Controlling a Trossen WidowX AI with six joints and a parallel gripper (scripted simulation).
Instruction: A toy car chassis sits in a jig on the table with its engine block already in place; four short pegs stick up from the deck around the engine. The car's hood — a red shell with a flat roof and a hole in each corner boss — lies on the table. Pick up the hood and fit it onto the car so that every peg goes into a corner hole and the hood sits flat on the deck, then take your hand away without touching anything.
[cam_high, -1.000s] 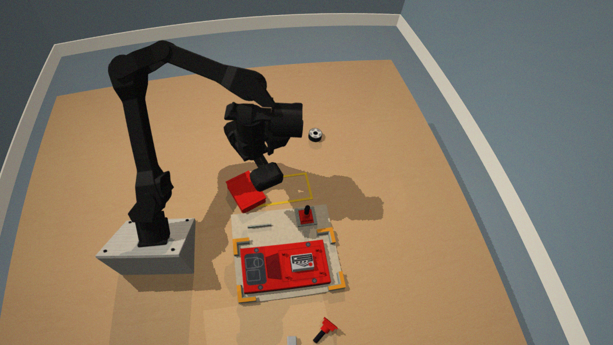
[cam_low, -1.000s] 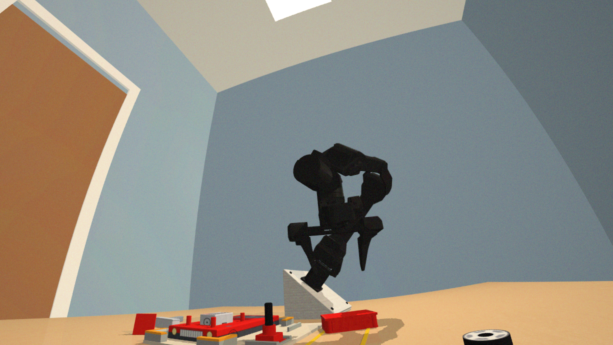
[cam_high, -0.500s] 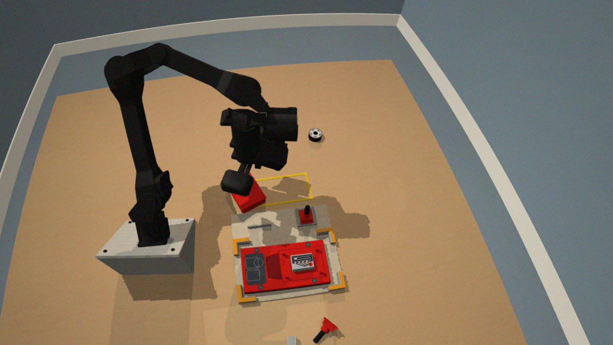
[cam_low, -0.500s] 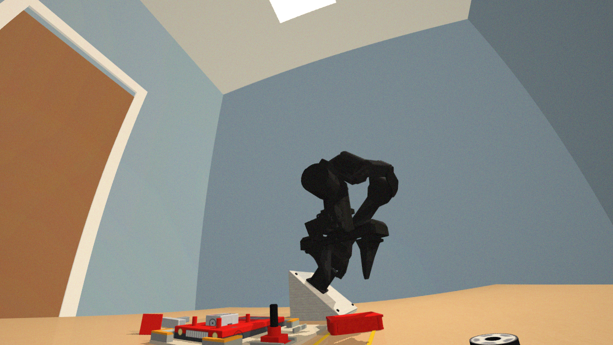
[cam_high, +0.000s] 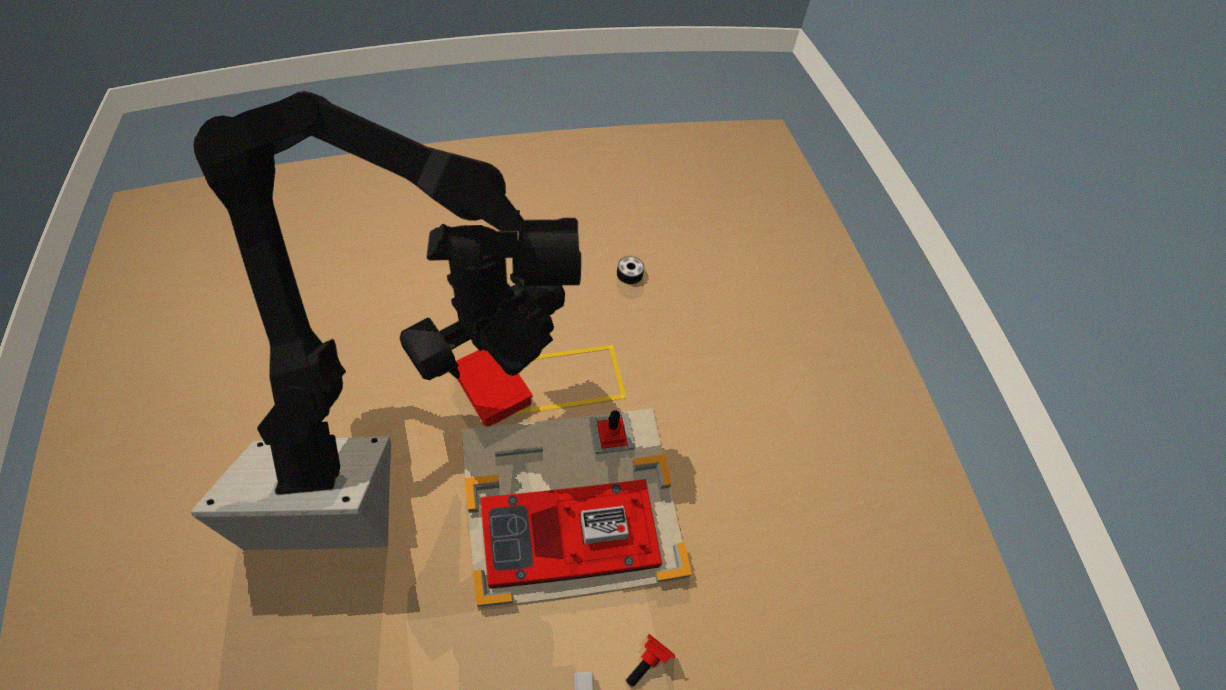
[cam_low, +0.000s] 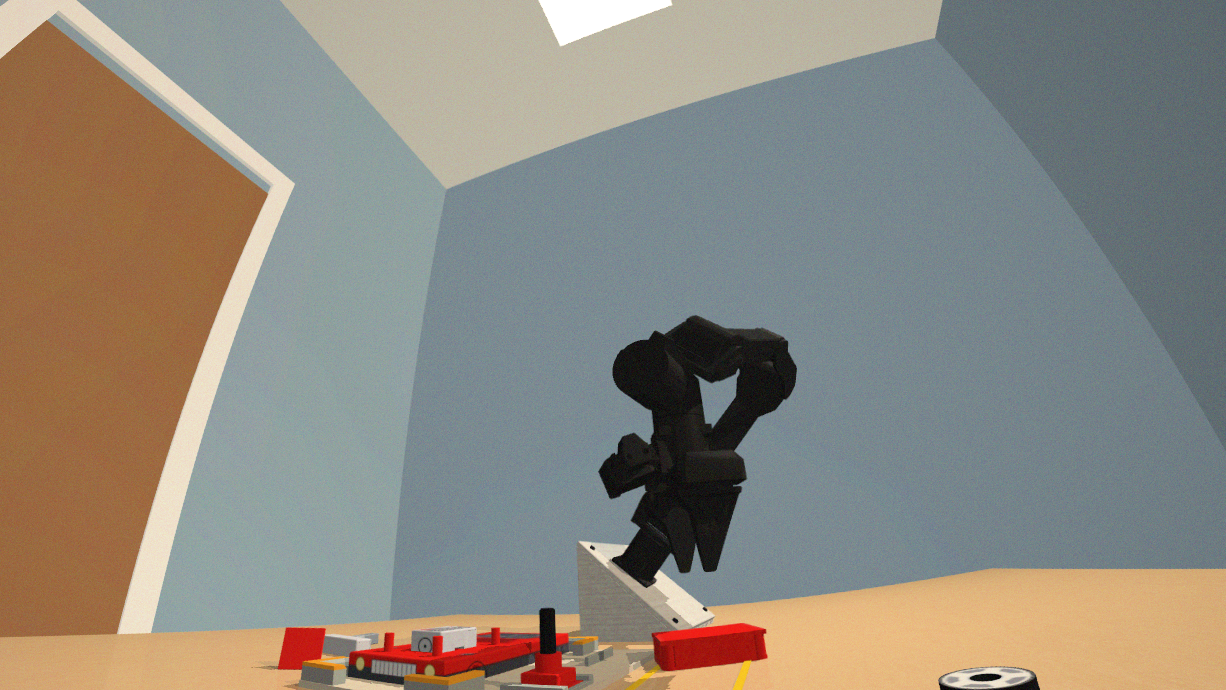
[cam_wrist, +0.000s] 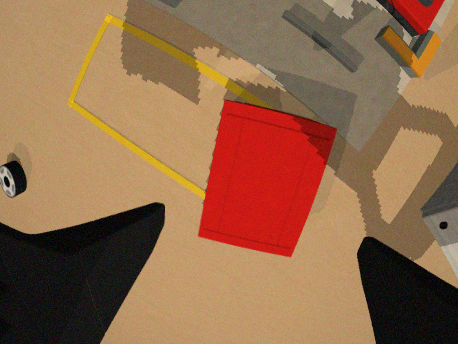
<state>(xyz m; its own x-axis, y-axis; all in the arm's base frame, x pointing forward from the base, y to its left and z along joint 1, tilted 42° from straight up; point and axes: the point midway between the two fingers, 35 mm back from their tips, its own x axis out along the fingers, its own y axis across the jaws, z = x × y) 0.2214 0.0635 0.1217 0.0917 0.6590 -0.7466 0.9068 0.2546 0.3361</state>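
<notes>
Now: the red hood 60 mm below my gripper tip. The rest, counted from my gripper tip: grey holder (140 mm ahead, 90 mm to the right, 50 mm below); then black wheel (230 mm ahead, 160 mm to the left, 70 mm below); then grey engine block (210 mm to the right, 100 mm ahead, 60 mm below).
</notes>
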